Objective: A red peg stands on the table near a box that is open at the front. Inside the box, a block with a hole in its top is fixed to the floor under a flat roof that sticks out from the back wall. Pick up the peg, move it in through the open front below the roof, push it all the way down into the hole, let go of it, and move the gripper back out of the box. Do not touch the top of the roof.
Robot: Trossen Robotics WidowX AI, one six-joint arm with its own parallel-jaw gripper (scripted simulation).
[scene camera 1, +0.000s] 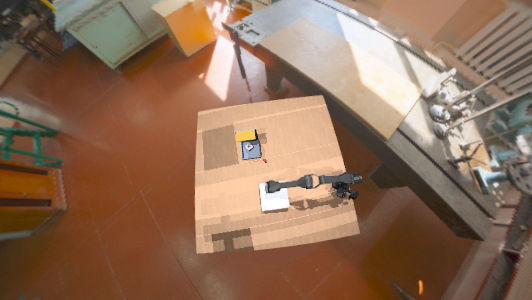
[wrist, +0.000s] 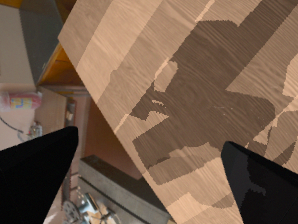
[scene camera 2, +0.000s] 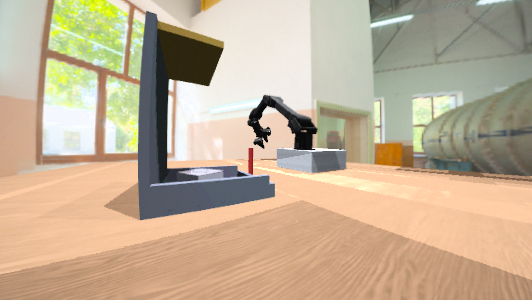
A yellow-brown roof (scene camera 2: 190,57) is 0.28 m from the lens. A back wall (scene camera 2: 154,83): 0.22 m from the lens. The marked spots on the back wall and the yellow-brown roof are 0.09 m apart.
